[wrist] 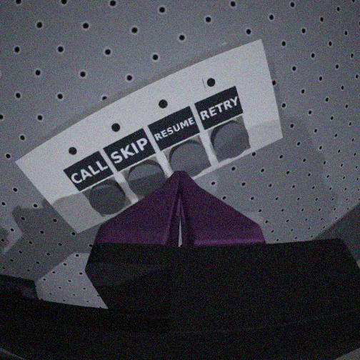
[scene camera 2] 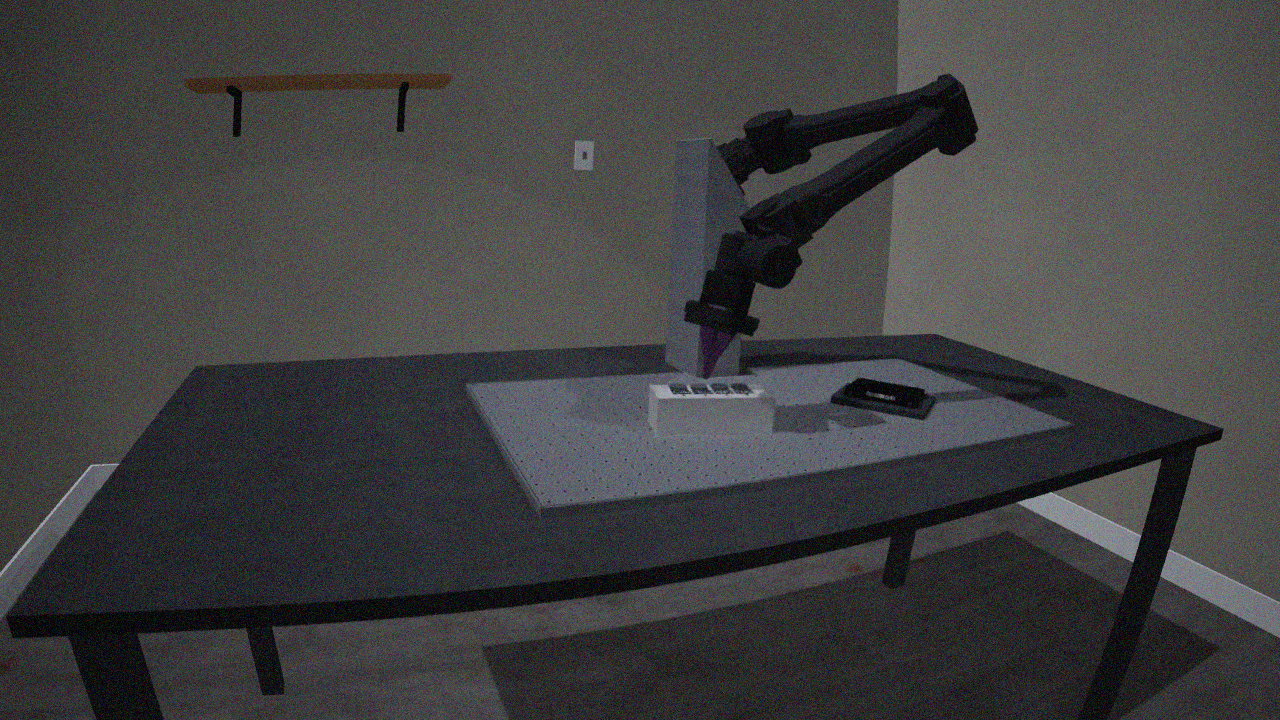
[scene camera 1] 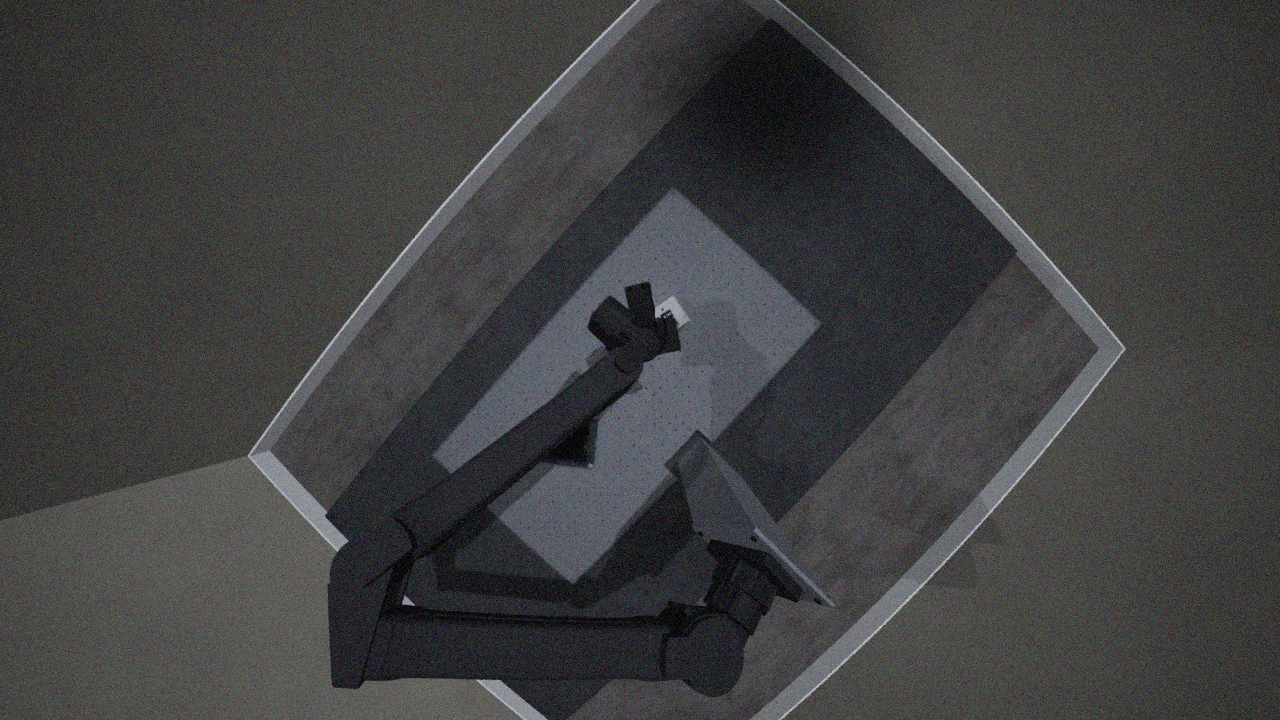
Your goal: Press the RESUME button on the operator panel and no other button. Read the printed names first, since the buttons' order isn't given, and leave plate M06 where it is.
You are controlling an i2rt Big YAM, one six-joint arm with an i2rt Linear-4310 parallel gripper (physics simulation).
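Places are measured from the arm's base along level axes (x ahead, y left, z up), in centimetres.
Pixels of known places: gripper, fingertip midpoint: (scene camera 2: 705, 378); arm's base, origin of the base link: (scene camera 2: 714, 174) (scene camera 1: 753, 563).
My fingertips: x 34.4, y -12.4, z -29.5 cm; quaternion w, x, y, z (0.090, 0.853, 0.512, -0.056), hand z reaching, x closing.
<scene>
Ahead of a thing's pixels: the offset from my fingertips to its top centre. Level surfaces: height alone.
The white operator panel @(dx +2.2, dy +0.3, dz -0.9 cm) (scene camera 1: 679, 310) (scene camera 2: 711, 416) (wrist: 250, 60) stands on the pegboard mat. In the wrist view its labels read, left to right, CALL, SKIP, RESUME, RETRY. Below them lie the round grey CALL button (wrist: 107, 197), SKIP button (wrist: 145, 175), RESUME button (wrist: 189, 154) and RETRY button (wrist: 230, 139). My gripper (scene camera 2: 708, 376) (wrist: 179, 179) is shut and empty. Its purple tips are a little above the panel; in the wrist view they overlap its lower edge between SKIP and RESUME. A dark plate with unreadable white print @(dx -4.3, dy +34.6, dz -3.9 cm) (scene camera 2: 881, 395), perhaps M06, lies in a dark holder right of the panel.
The pegboard mat @(dz -6.5 cm) (scene camera 1: 662, 232) (scene camera 2: 590, 465) lies on the dark table @(dz -7.8 cm) (scene camera 2: 313, 501). A tall grey column (scene camera 2: 691, 250) stands behind the panel and carries the arm. A wooden shelf (scene camera 2: 317, 83) is on the back wall. The arm's shadow falls across part of the panel.
</scene>
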